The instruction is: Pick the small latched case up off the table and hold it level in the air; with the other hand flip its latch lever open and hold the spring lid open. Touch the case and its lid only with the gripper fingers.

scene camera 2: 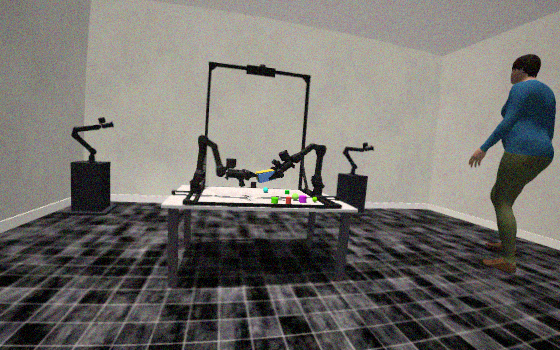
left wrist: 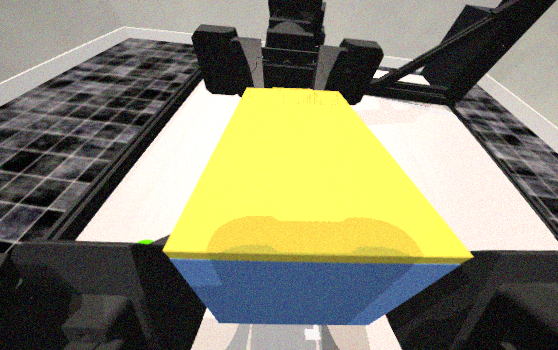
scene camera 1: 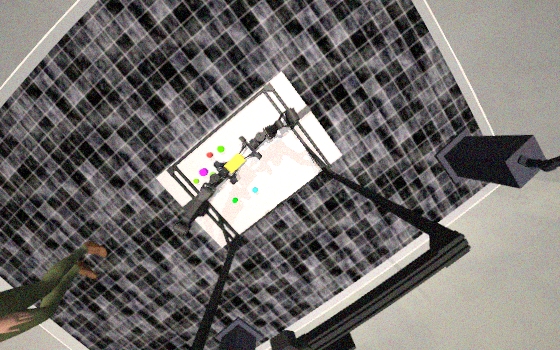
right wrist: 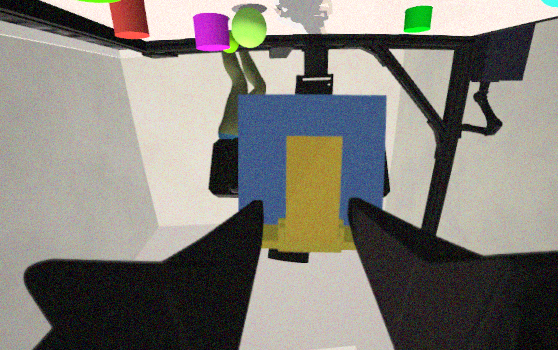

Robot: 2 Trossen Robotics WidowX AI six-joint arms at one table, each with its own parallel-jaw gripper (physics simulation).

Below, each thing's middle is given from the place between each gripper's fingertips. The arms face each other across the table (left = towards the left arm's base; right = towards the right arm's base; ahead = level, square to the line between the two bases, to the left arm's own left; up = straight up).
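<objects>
My right gripper is 1 cm above the yellow latch lever [right wrist: 313,163]. Counting from my right hand, the light green ball [right wrist: 249,31] is 28 cm to the left, 14 cm below and 6 cm ahead, the small case [left wrist: 301,216] is 6 cm to the left, and the magenta cylinder [right wrist: 211,31] is 31 cm to the left, 14 cm below and 12 cm ahead.
My left hand is 8 cm to the left of the yellow latch lever and 1 cm below it. From that left hand, you'd find the light green ball 6 cm ahead, 20 cm to the left and 12 cm below, the small case 1 cm to the right and 2 cm above, and the magenta cylinder 13 cm ahead, 23 cm to the left and 12 cm below.
</objects>
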